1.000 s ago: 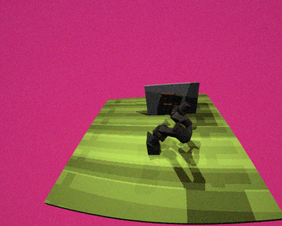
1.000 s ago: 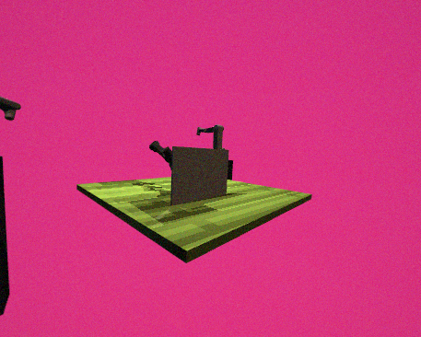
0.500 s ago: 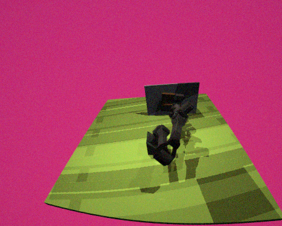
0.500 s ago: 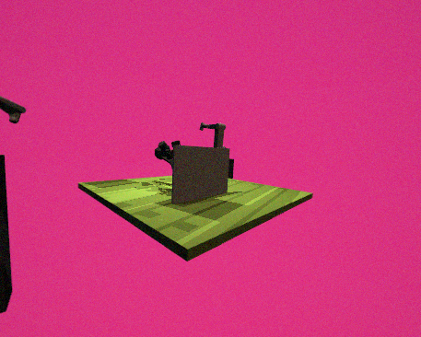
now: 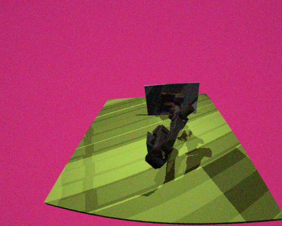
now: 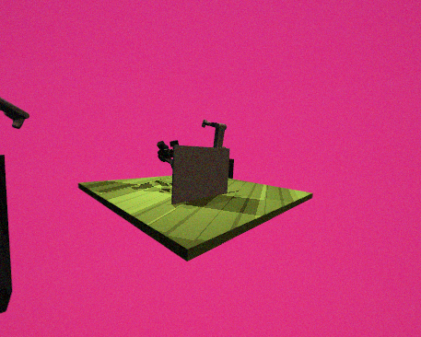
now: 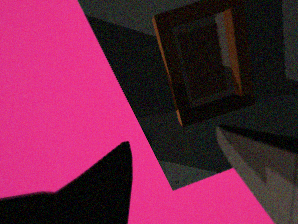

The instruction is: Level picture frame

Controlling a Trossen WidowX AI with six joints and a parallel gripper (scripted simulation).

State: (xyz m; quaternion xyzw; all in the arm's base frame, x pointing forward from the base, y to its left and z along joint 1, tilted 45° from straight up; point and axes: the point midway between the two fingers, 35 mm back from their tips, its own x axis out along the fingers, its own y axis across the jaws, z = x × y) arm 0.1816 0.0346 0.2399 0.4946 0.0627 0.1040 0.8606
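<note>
My gripper tip is now 200 mm short of the picture frame, 90 mm above it and 30 mm to the right of it. From my gripper tip the other things lie so: grey wall panel 210 mm ahead, 110 mm below, 30 mm to the left.
</note>
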